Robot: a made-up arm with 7 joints.
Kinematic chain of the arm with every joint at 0, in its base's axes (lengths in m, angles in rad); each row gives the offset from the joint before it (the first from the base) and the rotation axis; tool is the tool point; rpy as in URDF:
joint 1: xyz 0 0 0.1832 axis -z
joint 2: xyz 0 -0.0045 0.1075 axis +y
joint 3: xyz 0 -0.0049 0.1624 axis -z
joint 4: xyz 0 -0.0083 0.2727 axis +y
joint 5: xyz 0 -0.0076 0.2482 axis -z
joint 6: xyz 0 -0.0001 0.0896 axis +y
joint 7: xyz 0 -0.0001 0.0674 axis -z
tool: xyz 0 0 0 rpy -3.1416 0 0
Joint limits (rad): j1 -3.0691..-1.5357 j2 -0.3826..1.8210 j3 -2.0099..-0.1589 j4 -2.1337..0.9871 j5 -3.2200..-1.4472 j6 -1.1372..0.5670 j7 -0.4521..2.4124
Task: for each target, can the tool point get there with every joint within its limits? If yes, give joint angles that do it. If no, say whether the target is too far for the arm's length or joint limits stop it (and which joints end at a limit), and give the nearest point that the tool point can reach.
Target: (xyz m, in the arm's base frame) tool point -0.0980 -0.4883 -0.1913
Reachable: no: joint limits stop it (at a limit: joint 1, joint 2, joint 4, joint 6) | nearest point -0.5278 -0.2058 -0.0741 | short by 0.527 m
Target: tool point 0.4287 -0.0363 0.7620
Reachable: yes | joints -1.9487 -0.1314 -1.1590 -1.4827 -2.4900 -0.4250 2.0927
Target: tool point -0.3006 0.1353 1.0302
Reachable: yes | joints -2.6469 0.2722 -0.6857 0.1914 -2.4522 -0.8904 2.1340
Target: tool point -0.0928 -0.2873 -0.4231
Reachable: no: joint limits stop it (at a limit: joint 1, joint 2, joint 4, joint 6) | nearest point -0.4990 -0.0939 -0.1546 | short by 0.524 m
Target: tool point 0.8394 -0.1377 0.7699
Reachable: no: too far | nearest point 0.5574 -0.0914 0.7389 | short by 0.287 m
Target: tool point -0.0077 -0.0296 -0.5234
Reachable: no: joint limits stop it (at a limit: joint 1, joint 2, joint 3, joint 4, joint 6) | nearest point -0.4844 0.0133 -0.1822 | short by 0.588 m
